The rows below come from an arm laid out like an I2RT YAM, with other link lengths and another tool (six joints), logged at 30 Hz.
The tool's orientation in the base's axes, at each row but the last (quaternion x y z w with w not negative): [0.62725 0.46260 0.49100 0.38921]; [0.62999 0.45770 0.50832 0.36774]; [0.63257 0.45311 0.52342 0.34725]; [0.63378 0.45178 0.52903 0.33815]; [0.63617 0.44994 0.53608 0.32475]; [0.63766 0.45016 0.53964 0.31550]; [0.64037 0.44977 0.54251 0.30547]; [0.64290 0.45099 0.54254 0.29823]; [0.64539 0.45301 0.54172 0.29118]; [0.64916 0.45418 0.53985 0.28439]
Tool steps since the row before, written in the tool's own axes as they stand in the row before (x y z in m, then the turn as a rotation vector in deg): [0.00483 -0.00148 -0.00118 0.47 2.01 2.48]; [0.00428 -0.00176 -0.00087 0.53 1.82 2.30]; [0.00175 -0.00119 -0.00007 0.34 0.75 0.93]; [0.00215 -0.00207 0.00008 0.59 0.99 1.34]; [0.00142 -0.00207 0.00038 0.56 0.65 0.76]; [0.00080 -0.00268 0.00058 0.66 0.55 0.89]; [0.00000 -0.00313 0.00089 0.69 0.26 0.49]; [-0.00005 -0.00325 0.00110 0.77 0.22 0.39]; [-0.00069 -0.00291 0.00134 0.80 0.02 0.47]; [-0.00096 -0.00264 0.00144 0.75 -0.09 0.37]
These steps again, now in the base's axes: [-0.00101 0.00509 0.00009 2.86 -0.17 1.48]; [-0.00093 0.00461 -0.00015 2.65 -0.06 1.36]; [-0.00025 0.00205 -0.00046 1.08 0.09 0.61]; [-0.00030 0.00276 -0.00111 1.54 0.26 0.83]; [-0.00007 0.00213 -0.00138 0.90 0.32 0.64]; [-0.00005 0.00184 -0.00218 1.00 0.46 0.56]; [0.00010 0.00137 -0.00295 0.54 0.57 0.41]; [0.00023 0.00142 -0.00311 0.44 0.65 0.43]; [0.00051 0.00076 -0.00315 0.46 0.77 0.25]; [0.00063 0.00044 -0.00306 0.33 0.76 0.16]
